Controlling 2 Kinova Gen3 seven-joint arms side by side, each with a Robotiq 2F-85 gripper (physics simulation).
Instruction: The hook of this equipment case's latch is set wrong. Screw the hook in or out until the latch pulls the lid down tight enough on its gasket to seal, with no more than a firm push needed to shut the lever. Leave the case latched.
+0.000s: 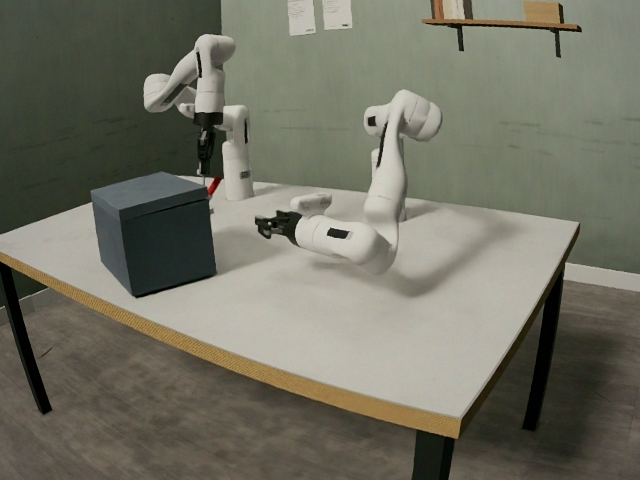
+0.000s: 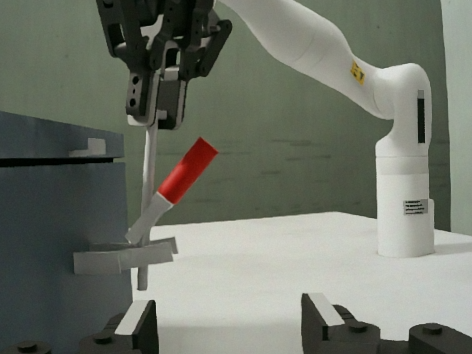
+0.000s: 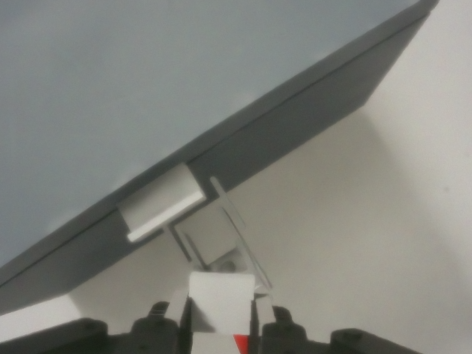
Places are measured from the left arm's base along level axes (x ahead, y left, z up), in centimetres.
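Pixels of known places: left gripper, fingertip midpoint: (image 1: 266, 216) (image 2: 229, 323); right gripper, fingertip midpoint: (image 1: 204, 175) (image 2: 153, 127) (image 3: 221, 317); right arm's base at its link origin: (image 1: 239, 197) (image 2: 403, 252).
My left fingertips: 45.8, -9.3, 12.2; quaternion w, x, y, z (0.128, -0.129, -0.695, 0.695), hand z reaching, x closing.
Observation:
Ahead of a thing's pixels: the offset from my left fingertips to its top centre, as dx, dy, dz. "*": to the spot under its first point. Level surfaces: height alone.
The blue-grey case (image 1: 170, 248) (image 2: 55, 215) has its lid {* +15.4, -22.1, +8.5} (image 1: 149, 191) (image 3: 100, 90) on, with a dark gap beneath it. A pale catch {* +1.8, -21.2, +7.0} (image 2: 96, 146) (image 3: 162, 200) sits on the lid's side. The red-handled lever {-4.6, -19.1, +7.4} (image 1: 214, 187) (image 2: 189, 170) leans outward and up from the bracket {* +2.3, -19.9, -1.4} (image 2: 97, 262), unlatched. The hook's rod {-1.4, -20.9, +9.8} (image 2: 148, 170) stands nearly upright outside the catch, apart from it. My right gripper (image 1: 204, 172) (image 2: 153, 127) (image 3: 221, 317) points down and is shut on the hook's pale square head. My left gripper (image 1: 262, 227) (image 2: 229, 323) is open and empty, to the side of the latch.
The table {dz -12.2} (image 1: 336, 320) (image 2: 260, 280) carries the case and both arms. The right arm's base (image 1: 237, 173) (image 2: 404, 205) stands behind the latch side of the case. The left arm (image 1: 382, 201) reaches low over the table. A shelf (image 1: 501, 25) hangs on the wall.

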